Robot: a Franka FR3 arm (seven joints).
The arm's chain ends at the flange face. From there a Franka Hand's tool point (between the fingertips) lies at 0.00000 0.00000 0.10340 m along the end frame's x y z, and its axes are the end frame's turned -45 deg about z.
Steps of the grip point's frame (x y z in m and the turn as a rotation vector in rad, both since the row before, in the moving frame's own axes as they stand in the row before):
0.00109, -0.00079, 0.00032, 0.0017, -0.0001, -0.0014
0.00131, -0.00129, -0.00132, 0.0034, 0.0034, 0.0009
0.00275, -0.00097, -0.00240, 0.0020, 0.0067, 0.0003
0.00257, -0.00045, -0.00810, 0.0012, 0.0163, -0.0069
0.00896, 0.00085, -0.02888, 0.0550, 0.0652, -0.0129
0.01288, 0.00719, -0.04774, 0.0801, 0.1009, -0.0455
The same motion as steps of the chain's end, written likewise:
0.00034, -0.00121, 0.00032, 0.0011, -0.0013, -0.0014
0.00001, -0.00134, -0.00132, 0.0048, 0.0000, 0.0009
0.00091, -0.00199, -0.00240, 0.0062, 0.0033, 0.0003
0.00040, -0.00085, -0.00809, 0.0124, 0.0107, -0.0069
0.00625, 0.00305, -0.02850, 0.0850, 0.0072, -0.0129
0.01298, 0.00920, -0.04688, 0.1280, 0.0147, -0.0455

